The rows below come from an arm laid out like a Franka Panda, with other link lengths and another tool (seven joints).
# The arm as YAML. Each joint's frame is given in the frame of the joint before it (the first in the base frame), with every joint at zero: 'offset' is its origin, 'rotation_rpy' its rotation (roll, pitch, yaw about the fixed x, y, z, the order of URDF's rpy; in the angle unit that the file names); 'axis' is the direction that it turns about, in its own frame. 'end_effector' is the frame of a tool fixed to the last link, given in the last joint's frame.
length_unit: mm
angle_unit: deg
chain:
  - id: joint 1
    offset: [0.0, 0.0, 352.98]
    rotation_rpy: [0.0, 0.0, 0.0]
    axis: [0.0, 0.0, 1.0]
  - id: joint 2
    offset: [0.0, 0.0, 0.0]
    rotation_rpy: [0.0, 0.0, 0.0]
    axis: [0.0, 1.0, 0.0]
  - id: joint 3
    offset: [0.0, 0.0, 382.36]
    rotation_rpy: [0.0, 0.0, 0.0]
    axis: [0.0, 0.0, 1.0]
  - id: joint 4
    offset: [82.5, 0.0, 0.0]
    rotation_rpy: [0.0, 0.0, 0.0]
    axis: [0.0, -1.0, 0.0]
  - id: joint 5
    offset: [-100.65, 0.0, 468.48]
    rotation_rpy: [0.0, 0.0, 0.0]
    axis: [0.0, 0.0, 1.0]
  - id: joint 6
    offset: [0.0, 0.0, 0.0]
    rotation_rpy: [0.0, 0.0, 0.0]
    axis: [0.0, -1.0, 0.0]
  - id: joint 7
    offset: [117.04, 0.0, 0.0]
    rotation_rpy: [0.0, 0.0, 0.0]
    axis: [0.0, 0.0, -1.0]
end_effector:
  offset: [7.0, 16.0, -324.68]
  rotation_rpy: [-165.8, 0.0, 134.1]
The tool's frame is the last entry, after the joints.
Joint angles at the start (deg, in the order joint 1, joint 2, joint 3, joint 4, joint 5, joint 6, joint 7):
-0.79 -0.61 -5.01 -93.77 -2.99 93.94 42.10
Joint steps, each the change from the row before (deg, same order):
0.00 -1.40 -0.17 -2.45 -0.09 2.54 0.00
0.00 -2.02 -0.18 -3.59 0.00 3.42 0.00
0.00 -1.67 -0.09 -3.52 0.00 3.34 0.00
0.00 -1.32 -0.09 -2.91 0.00 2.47 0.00
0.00 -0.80 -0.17 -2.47 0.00 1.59 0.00
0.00 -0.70 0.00 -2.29 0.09 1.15 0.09
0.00 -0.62 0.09 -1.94 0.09 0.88 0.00
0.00 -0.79 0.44 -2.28 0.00 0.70 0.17
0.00 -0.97 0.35 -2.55 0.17 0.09 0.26
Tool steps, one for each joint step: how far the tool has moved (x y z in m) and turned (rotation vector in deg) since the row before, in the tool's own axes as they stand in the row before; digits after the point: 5 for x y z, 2 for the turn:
-0.00225 0.00094 0.00328 -1.48 0.01 0.11
-0.00149 -0.00050 0.00645 -1.84 0.15 0.06
-0.00001 0.00004 0.01009 -1.49 0.12 -0.04
0.00004 -0.00185 0.01032 -0.88 0.12 -0.02
-0.00068 -0.00351 0.01448 0.09 0.13 0.05
0.00178 -0.00496 0.01506 0.43 0.20 -0.01
0.00264 -0.00490 0.01283 0.43 0.14 -0.17
0.00639 -0.00764 0.01550 0.77 0.00 -0.36
0.00625 -0.01244 0.01910 1.47 0.24 -0.18

